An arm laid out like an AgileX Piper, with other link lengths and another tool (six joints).
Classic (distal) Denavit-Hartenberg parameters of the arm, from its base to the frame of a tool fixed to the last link. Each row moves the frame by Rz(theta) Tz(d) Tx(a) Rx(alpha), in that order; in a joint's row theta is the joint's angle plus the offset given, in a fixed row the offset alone. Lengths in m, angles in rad.
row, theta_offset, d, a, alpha
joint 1, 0.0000, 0.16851, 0.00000, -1.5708
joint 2, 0.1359, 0.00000, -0.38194, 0.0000
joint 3, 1.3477, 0.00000, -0.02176, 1.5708
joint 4, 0.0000, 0.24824, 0.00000, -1.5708
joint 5, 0.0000, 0.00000, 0.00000, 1.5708
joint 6, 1.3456, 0.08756, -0.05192, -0.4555
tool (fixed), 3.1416, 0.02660, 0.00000, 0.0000
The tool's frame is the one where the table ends.
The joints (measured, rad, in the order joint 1, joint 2, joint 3, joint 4, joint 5, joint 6), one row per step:
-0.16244, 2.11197, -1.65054, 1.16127, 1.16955, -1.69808
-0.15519, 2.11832, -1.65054, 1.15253, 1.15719, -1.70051
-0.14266, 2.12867, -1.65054, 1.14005, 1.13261, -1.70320
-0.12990, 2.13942, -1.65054, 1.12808, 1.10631, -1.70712
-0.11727, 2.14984, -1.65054, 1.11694, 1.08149, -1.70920
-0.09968, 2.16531, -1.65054, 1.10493, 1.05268, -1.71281
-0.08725, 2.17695, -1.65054, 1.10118, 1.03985, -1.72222
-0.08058, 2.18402, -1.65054, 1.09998, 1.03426, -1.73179
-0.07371, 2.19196, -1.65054, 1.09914, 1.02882, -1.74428
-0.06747, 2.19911, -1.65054, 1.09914, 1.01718, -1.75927
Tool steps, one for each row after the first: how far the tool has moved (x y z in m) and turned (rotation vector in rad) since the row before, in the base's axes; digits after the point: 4 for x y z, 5 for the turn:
0.0018, 0.0028, -0.0041, -0.01280, 0.00138, 0.00114
0.0033, 0.0046, -0.0066, -0.02071, 0.00108, -0.00217
0.0034, 0.0047, -0.0067, -0.02153, -0.00065, -0.00257
0.0031, 0.0048, -0.0065, -0.01974, 0.00043, -0.00239
0.0039, 0.0073, -0.0094, -0.02239, 0.00229, 0.00090
0.0022, 0.0062, -0.0065, -0.01103, -0.00039, 0.00892
0.0012, 0.0036, -0.0037, -0.00623, -0.00229, 0.00814
0.0012, 0.0038, -0.0041, -0.00682, -0.00356, 0.01004
0.0016, 0.0030, -0.0035, -0.00967, -0.00888, 0.00560

